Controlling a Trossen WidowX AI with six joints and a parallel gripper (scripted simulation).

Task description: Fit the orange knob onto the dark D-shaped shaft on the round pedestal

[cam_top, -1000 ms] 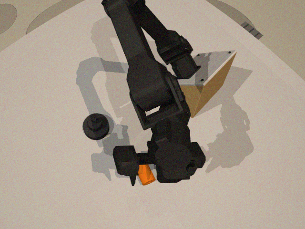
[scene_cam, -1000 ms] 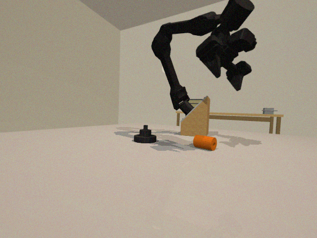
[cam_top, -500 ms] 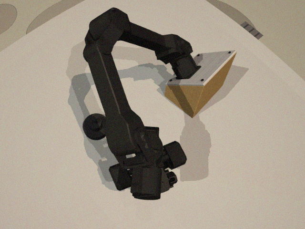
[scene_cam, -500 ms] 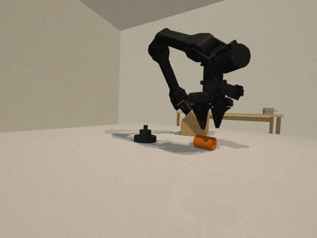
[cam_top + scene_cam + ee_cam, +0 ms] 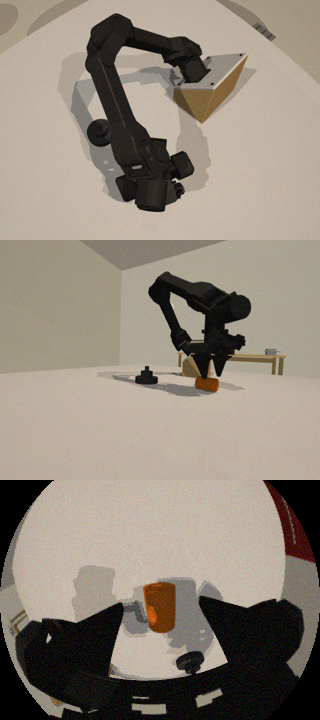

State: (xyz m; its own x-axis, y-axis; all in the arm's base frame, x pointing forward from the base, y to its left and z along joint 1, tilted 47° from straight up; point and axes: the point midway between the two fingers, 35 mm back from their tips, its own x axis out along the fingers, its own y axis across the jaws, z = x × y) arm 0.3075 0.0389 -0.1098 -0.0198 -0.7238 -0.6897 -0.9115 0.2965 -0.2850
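The orange knob lies 20 mm to the right of my gripper tip, 20 mm below it and 10 mm behind it. From my gripper tip the other things lie so: round dark pedestal (230 mm to the right, 20 mm behind, 10 mm below).
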